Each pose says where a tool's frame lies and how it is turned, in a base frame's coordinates. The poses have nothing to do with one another.
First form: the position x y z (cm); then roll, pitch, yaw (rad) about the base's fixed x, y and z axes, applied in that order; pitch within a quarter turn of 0, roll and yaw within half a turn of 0.
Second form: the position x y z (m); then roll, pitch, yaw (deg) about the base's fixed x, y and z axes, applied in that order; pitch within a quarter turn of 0, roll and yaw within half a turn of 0. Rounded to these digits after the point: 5 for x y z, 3 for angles.
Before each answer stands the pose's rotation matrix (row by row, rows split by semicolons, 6 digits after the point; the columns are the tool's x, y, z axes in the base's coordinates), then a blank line. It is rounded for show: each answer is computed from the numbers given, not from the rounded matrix.
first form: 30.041 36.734 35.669 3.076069 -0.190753 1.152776
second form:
0.398589 0.906894 0.136642; 0.897318 -0.416426 0.146321; 0.189598 0.064289 -0.979755

0.30041 0.36734 0.35669 176.246 -10.929 66.049
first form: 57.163 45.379 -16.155 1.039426 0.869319 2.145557
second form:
-0.350832 -0.783313 0.513164; 0.541654 0.277276 0.793554; -0.763890 0.556362 0.327007

0.57163 0.45379 -0.16155 59.555 49.808 122.931
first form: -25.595 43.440 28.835 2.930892 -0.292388 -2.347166
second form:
-0.670955 -0.655443 -0.346718; -0.683181 0.728208 -0.054553; 0.288240 0.200269 -0.936382

-0.25595 0.43440 0.28835 167.928 -16.753 -134.483
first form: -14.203 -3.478 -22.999 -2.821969 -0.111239 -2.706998
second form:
-0.901435 -0.431356 0.036705; -0.418440 0.846416 -0.329373; 0.111010 -0.312267 -0.943486

-0.14203 -0.03478 -0.22999 -161.687 -6.374 -155.100
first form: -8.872 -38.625 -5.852 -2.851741 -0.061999 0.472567
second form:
0.888692 0.451954 -0.077226; 0.454299 -0.845200 0.281512; 0.061959 -0.285261 -0.956445

-0.08872 -0.38625 -0.05852 -163.393 -3.552 27.076
